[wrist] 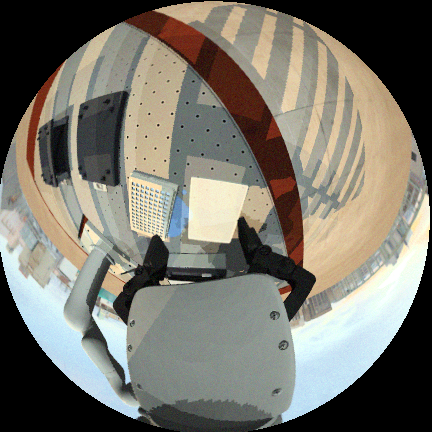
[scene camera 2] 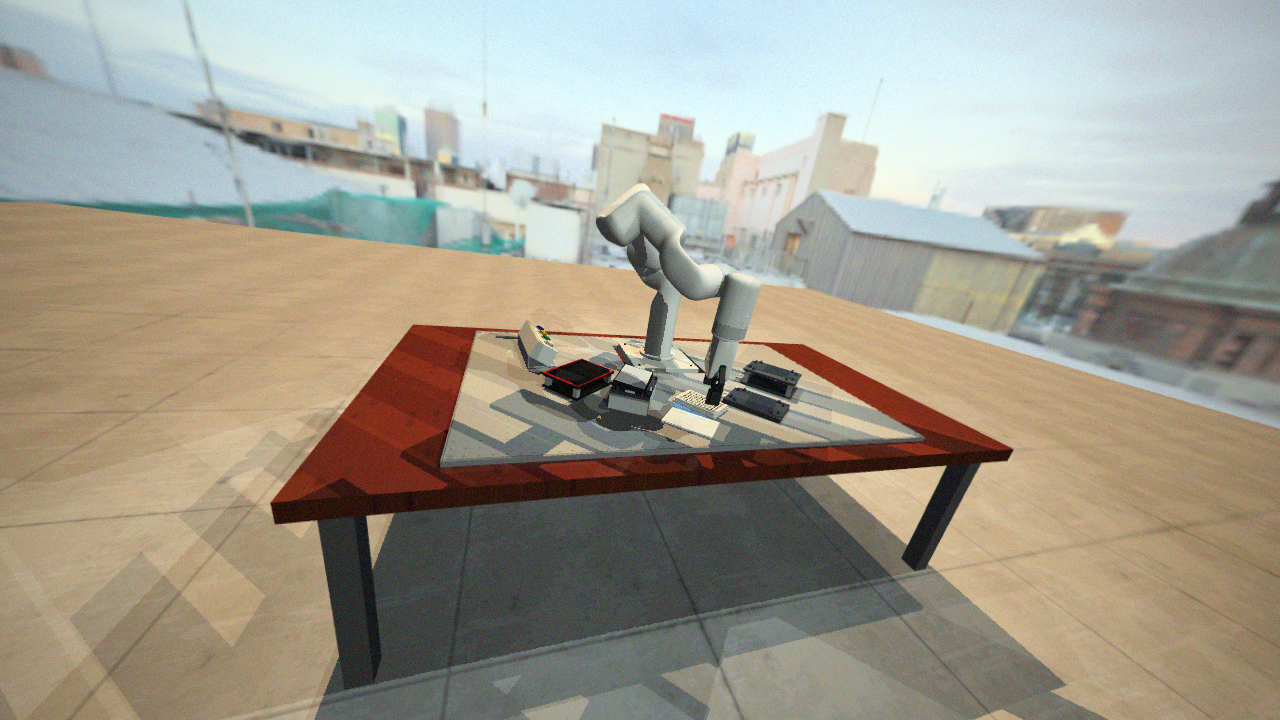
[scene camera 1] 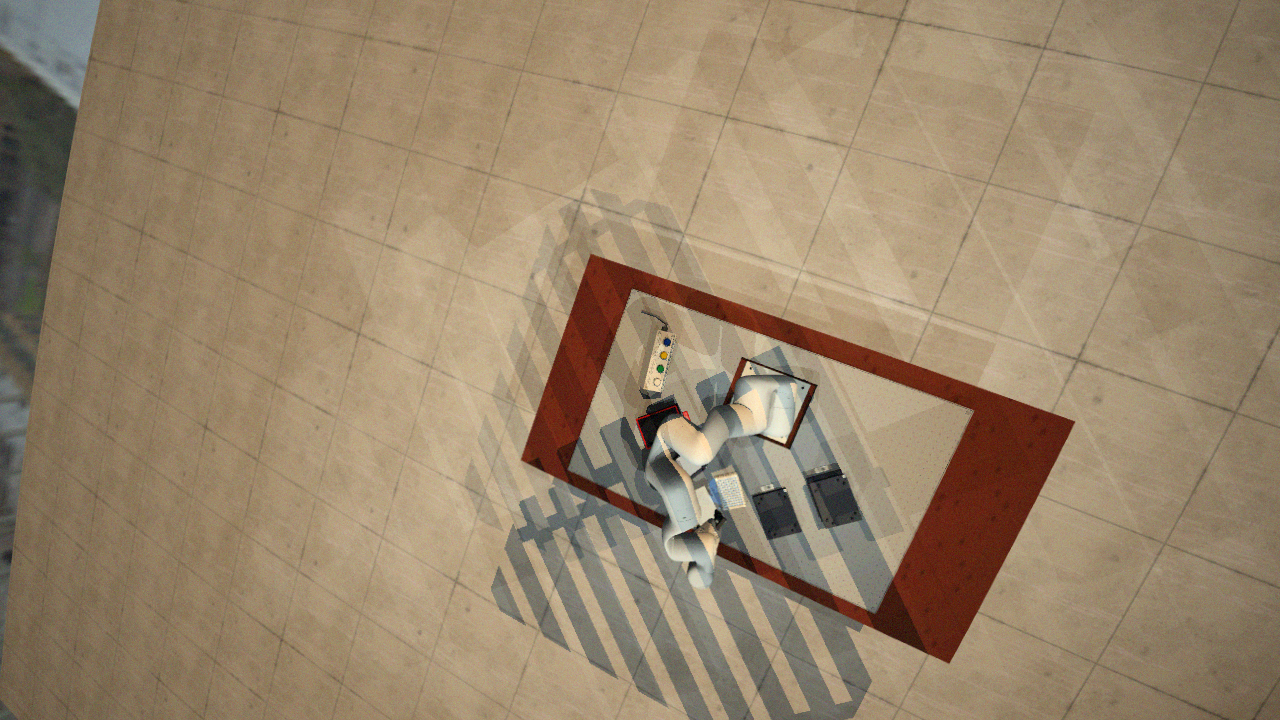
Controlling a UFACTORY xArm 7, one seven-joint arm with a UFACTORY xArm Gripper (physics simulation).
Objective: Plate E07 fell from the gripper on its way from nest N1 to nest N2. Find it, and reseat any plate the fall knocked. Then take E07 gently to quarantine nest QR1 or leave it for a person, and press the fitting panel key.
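Places are measured from the arm's base along level axes (x ahead, y left, z up), in millimetres.
Pixels of known places: gripper, fingertip midpoint: (wrist: 198,236) (scene camera 2: 710,394) (scene camera 1: 709,520); arm's base at its link origin: (wrist: 101,255) (scene camera 2: 656,354).
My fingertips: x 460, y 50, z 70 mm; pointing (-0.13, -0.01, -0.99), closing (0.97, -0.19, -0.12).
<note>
For each thing: its middle in the pictures, then the offset to it from my fingertips. "spot": a spot on its surface instead.
- white well plate at the middle of its body: (wrist: 148,210) (scene camera 2: 700,403) (scene camera 1: 730,491) dx -104, dy +20, dz -78 mm
- blue patch at a spot on its surface: (wrist: 179,217) spot: dx -59, dy -20, dz -83 mm
- key panel at the middle of its body: (scene camera 2: 537,342) (scene camera 1: 657,360) dx -379, dy -460, dz -43 mm
- black tray with a red rim, body centre: (scene camera 2: 579,377) (scene camera 1: 662,426) dx -173, dy -317, dz -62 mm
- pale top at a spot on its surface: (scene camera 2: 631,389) spot: dx -35, dy -188, dz -21 mm
A white well plate (scene camera 1: 729,489) (scene camera 2: 700,402) (wrist: 152,207) lies on the board with its wells facing up; no label is readable. A blue patch (wrist: 179,217) is beside it. A flat cream-white piece, perhaps its lid (scene camera 2: 691,422) (wrist: 217,210), lies on the other side of the patch. My gripper (scene camera 2: 716,389) (wrist: 198,236) is open and empty, above the plate and the flat piece. Two dark nests (scene camera 1: 776,512) (scene camera 1: 834,497) (scene camera 2: 756,402) (scene camera 2: 771,376) (wrist: 102,137) (wrist: 54,150) stand beyond the plate. The key panel (scene camera 1: 660,358) (scene camera 2: 537,346) has coloured keys.
A black tray with a red rim (scene camera 1: 657,425) (scene camera 2: 579,373) stands near the panel. A grey and black block with a pale top (scene camera 2: 631,389) stands between tray and plate, partly hidden by my gripper in the wrist view. The arm's base plate (scene camera 1: 780,437) is behind.
</note>
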